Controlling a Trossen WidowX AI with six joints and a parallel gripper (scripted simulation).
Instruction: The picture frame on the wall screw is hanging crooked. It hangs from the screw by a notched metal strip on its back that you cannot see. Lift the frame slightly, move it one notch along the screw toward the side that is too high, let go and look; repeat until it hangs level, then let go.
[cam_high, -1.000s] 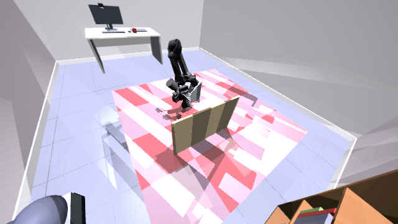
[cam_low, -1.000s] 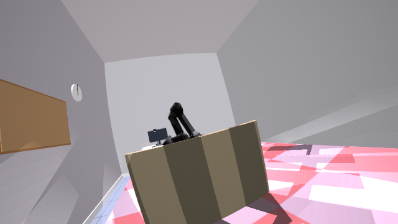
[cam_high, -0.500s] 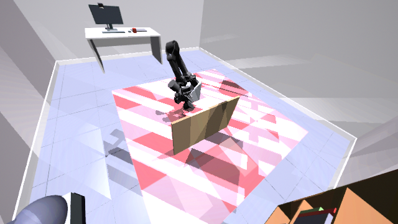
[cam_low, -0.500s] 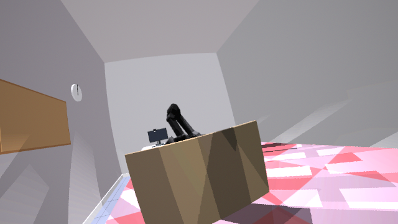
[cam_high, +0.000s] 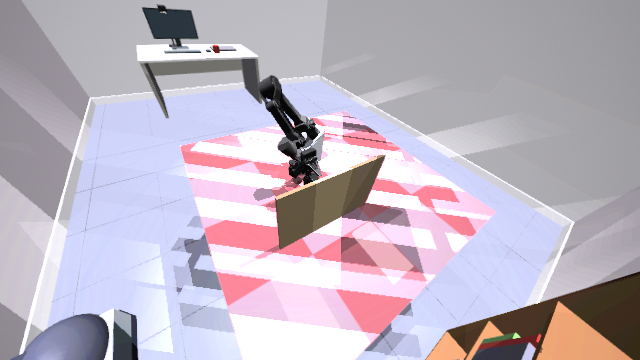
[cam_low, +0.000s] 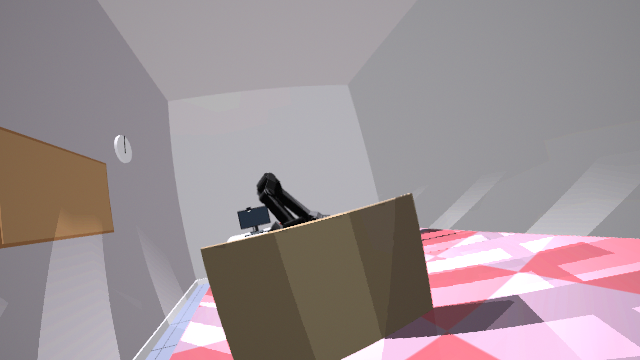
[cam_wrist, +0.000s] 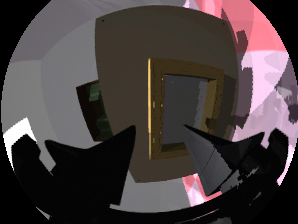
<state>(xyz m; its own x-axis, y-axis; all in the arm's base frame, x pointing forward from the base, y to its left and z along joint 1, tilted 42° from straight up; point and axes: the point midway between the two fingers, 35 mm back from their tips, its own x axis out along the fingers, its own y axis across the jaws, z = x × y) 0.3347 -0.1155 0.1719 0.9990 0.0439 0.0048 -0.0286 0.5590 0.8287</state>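
My gripper tip is 50 mm short of the picture frame, 50 mm above it and 10 mm to the right of it. The rest, counted from my gripper tip: wall panel 60 mm below, 60 mm ahead, 20 mm to the left.
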